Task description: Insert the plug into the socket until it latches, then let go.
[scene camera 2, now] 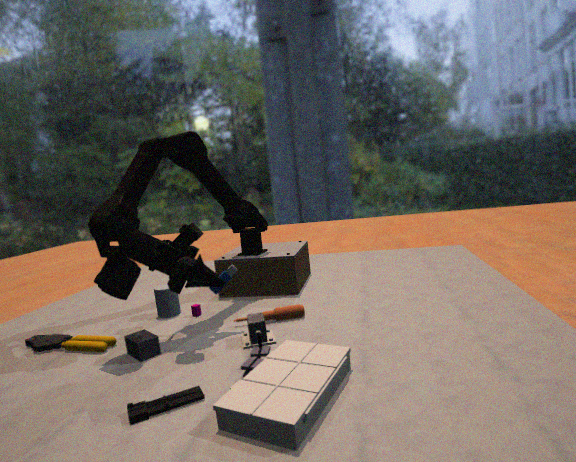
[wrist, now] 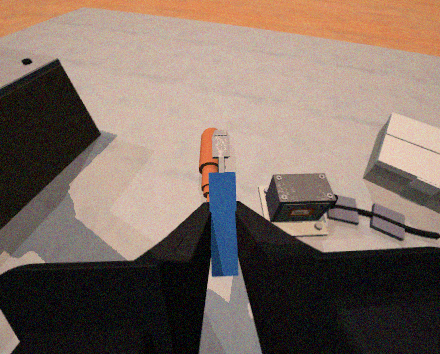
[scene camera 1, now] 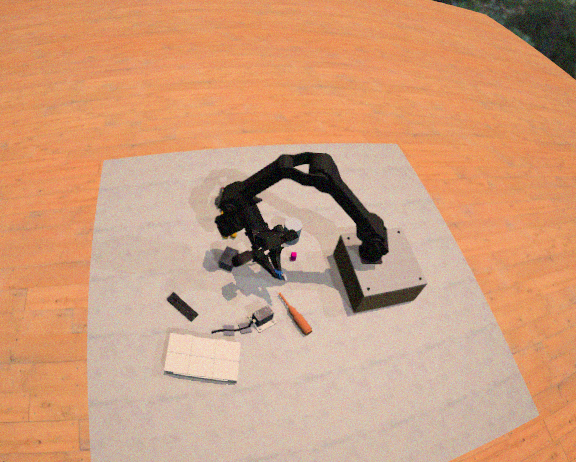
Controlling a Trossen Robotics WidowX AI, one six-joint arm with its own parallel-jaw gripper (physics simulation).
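Places are measured from the arm's base along level axes (x left, y ahead, z down), in centimetres.
Pixels of known places: gripper, fingertip midpoint: (scene camera 2: 224,283) (wrist: 221,209) (scene camera 1: 278,276); arm's base, origin of the base link: (scene camera 2: 252,253) (scene camera 1: 370,255).
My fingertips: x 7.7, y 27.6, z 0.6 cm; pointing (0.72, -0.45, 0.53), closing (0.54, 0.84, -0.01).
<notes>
For each thing: its top centre in the pictures, then the offset to it from my fingertips. "spot": a spot on its surface instead.
- plug, middle of its top: (wrist: 223,164) (scene camera 2: 222,265) (scene camera 1: 280,269) dy +0.0, dx +0.0, dz -3.7 cm
- dark grey box, middle of its top: (wrist: 308,186) (scene camera 2: 255,318) (scene camera 1: 262,313) dy +4.2, dx +8.6, dz +5.4 cm
- orange screwdriver, middle of its top: (wrist: 210,172) (scene camera 2: 268,309) (scene camera 1: 294,310) dy -5.1, dx +6.6, dz +7.1 cm
- white-topped tiled block, middle of its top: (scene camera 2: 289,372) (scene camera 1: 202,356) dy +20.1, dx +21.5, dz +6.3 cm
- black bar, middle of its top: (scene camera 2: 165,396) (scene camera 1: 182,305) dy +26.6, dx +5.5, dz +8.3 cm
- dark cube, middle of its top: (scene camera 2: 140,336) (scene camera 1: 228,255) dy +13.6, dx -10.9, dz +6.3 cm
- grey cylinder, middle of its top: (scene camera 2: 165,286) (scene camera 1: 293,224) dy -6.1, dx -21.1, dz +2.8 cm
- magenta piece, middle of its top: (scene camera 2: 195,305) (scene camera 1: 294,254) dy -6.3, dx -13.0, dz +7.3 cm
- yellow-handled pliers, surface spot: (scene camera 2: 90,343) spot: dy +15.6, dx -22.6, dz +8.0 cm
My gripper (scene camera 1: 278,273) (scene camera 2: 219,286) (wrist: 221,209) is shut on the plug (scene camera 1: 281,275) (scene camera 2: 225,279) (wrist: 223,225), a blue body with a pale clear tip. It holds the plug above the mat, its tip pointing away from the fingers. The socket, a dark grey box (scene camera 1: 263,314) (scene camera 2: 257,326) (wrist: 301,197) with screws on top, sits on a cream base plate with a black cable behind it. In the wrist view its small opening faces toward the gripper side, and it lies to the right of the plug, apart from it. The plug's tip overlaps the screwdriver's handle in that view.
An orange screwdriver (scene camera 1: 299,319) (scene camera 2: 285,313) (wrist: 207,150) lies beside the socket. A white-topped tiled block (scene camera 1: 202,357) (scene camera 2: 285,382) (wrist: 415,150), a black bar (scene camera 1: 182,306) (scene camera 2: 166,404), a dark cube (scene camera 1: 228,258) (scene camera 2: 142,345), a grey cylinder (scene camera 2: 167,303), a magenta piece (scene camera 1: 293,256) (scene camera 2: 196,310) and yellow-handled pliers (scene camera 2: 90,343) lie around.
</notes>
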